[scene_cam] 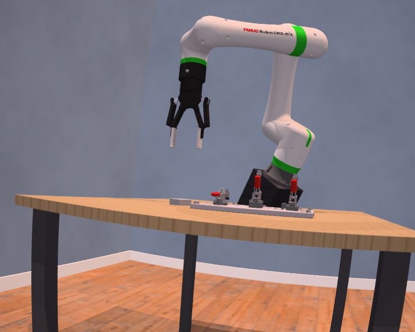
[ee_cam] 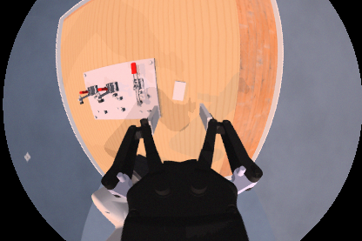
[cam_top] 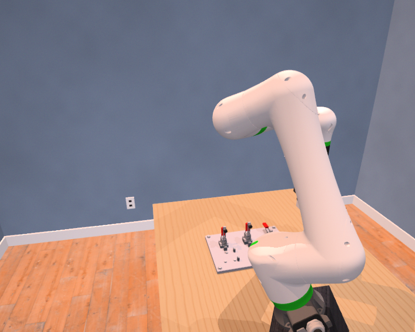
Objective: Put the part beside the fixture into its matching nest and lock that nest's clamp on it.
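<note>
The pale grey part lies 20 cm below my hand. Round my hand: grey fixture plate: 4 cm behind, 25 cm to the left, 21 cm below.
</note>
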